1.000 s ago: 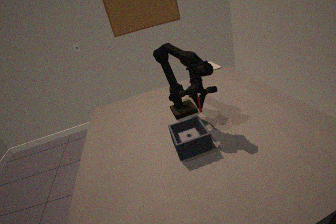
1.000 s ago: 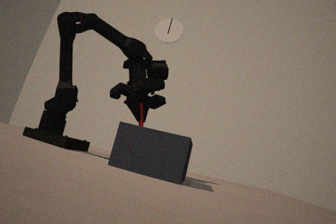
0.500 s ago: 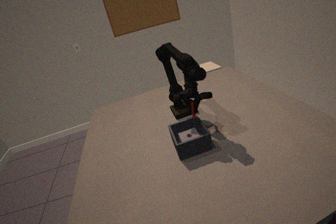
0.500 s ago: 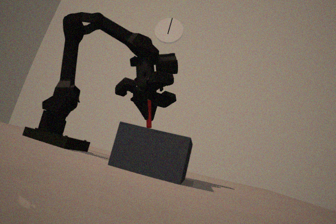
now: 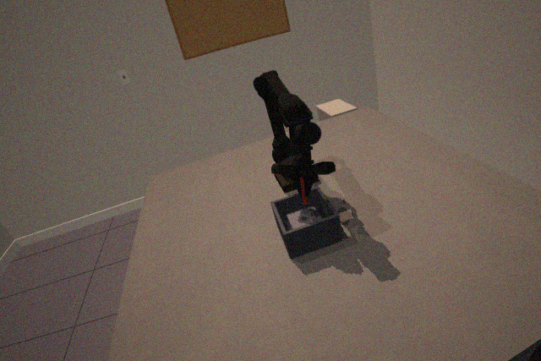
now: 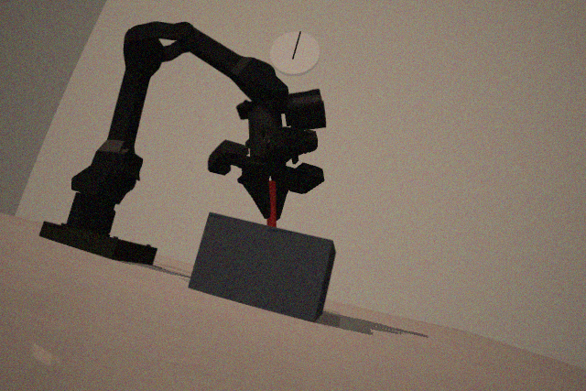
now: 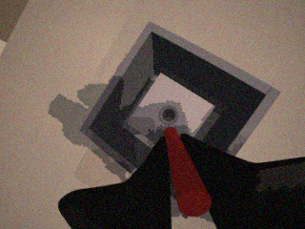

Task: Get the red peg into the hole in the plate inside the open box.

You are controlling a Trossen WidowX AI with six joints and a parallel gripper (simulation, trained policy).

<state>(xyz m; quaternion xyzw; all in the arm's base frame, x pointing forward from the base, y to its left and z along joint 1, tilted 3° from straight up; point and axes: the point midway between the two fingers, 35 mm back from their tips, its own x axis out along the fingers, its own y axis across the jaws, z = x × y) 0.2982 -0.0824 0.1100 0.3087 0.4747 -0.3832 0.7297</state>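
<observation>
My gripper tip is 1 cm past the red peg, 1 cm to the right of it and 2 cm below it. From my gripper tip the other things lie so: pale plate: 2 cm ahead, 2 cm to the right, 7 cm below; then dark blue box: 2 cm ahead, 2 cm to the right, 9 cm below.
</observation>
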